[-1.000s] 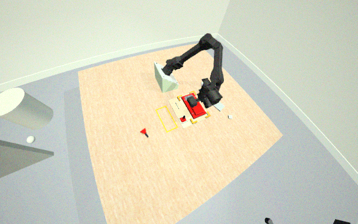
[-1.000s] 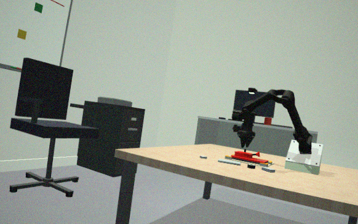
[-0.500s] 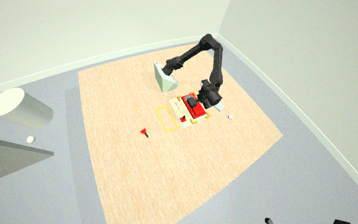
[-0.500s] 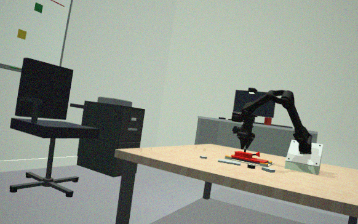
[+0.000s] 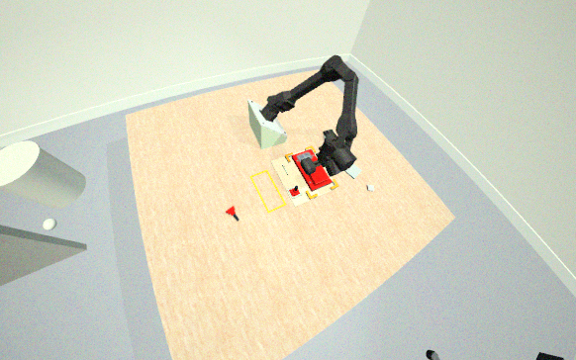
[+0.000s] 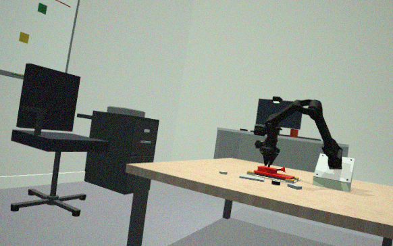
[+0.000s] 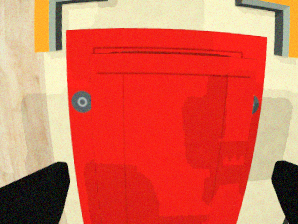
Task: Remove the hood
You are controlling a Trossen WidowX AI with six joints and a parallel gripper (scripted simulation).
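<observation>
Now: gripper tip 20 mm above the hood. Also, from my gripper tip: wheel 220 mm to the left, 80 mm behind, 50 mm below.
</observation>
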